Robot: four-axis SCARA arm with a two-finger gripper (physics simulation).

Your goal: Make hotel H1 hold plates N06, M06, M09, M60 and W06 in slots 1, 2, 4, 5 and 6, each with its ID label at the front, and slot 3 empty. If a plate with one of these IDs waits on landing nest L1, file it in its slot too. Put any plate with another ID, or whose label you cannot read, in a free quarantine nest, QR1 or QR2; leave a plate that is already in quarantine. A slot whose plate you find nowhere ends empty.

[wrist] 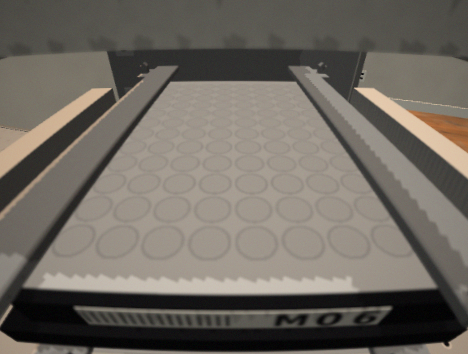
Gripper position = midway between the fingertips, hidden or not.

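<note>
Visible here: a plate M06 (232, 211), together with my gripper (233, 108).
</note>
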